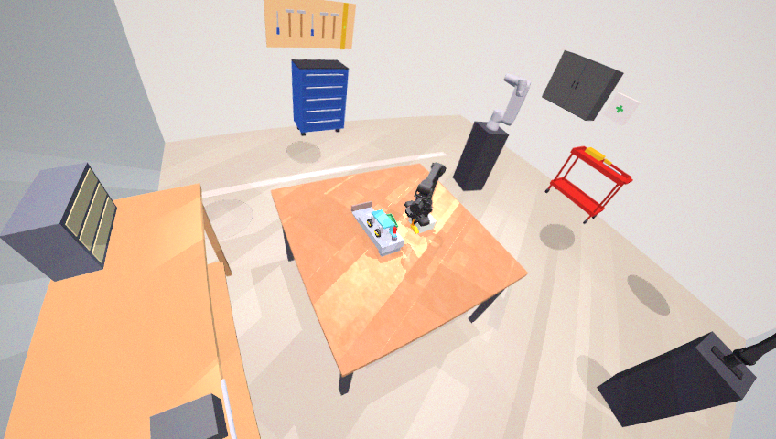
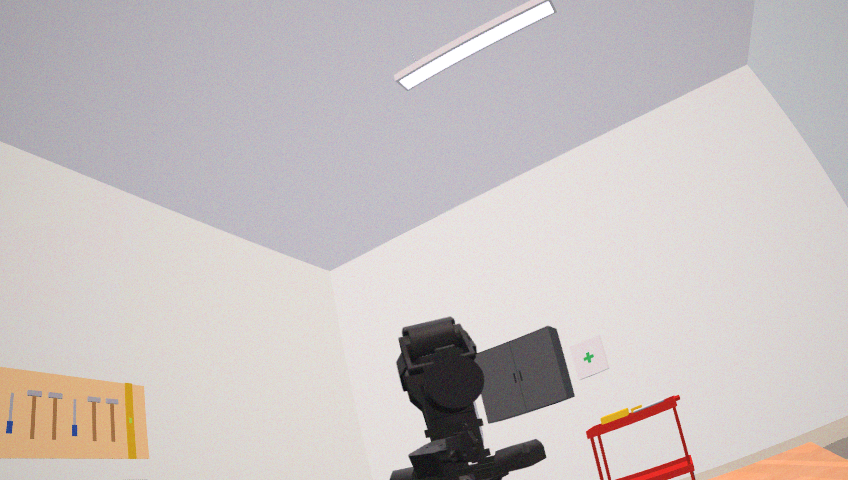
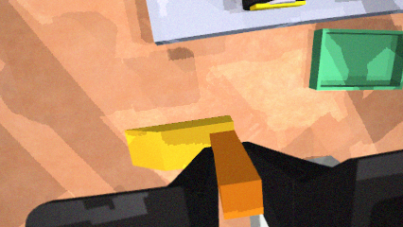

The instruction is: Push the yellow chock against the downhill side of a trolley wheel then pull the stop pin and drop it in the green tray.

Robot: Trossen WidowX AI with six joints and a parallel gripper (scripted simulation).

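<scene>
Now: gripper tip 120 mm short of the red-headed stop pin, 20 mm to the right of it and 40 mm above it. The rest, counted from my gripper tip: yellow chock (20 mm to the left, 10 mm below); trolley (160 mm ahead, 80 mm to the right, 60 mm below); grey ramp (160 mm ahead, 80 mm to the right, 130 mm below).
</scene>
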